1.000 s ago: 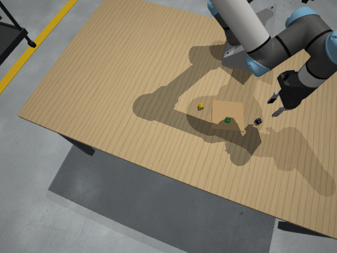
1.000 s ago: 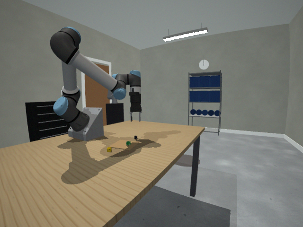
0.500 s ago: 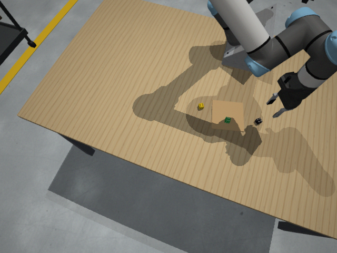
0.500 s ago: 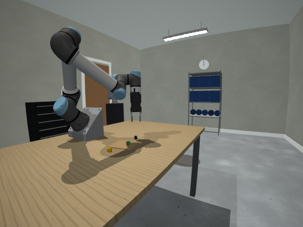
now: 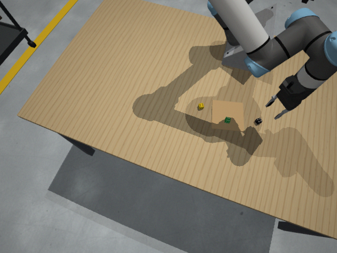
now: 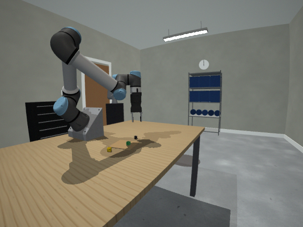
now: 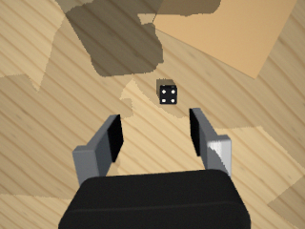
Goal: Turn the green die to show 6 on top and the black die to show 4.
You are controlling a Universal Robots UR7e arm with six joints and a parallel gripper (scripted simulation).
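My gripper is now 10 mm past the black die, 10 mm to the left of it and 130 mm above it. The rest, counted from my hand: green die: 30 mm ahead, 140 mm to the right, 120 mm below; yellow die: 10 mm behind, 270 mm to the right, 130 mm below; tan mat: 140 mm to the right, 140 mm below.
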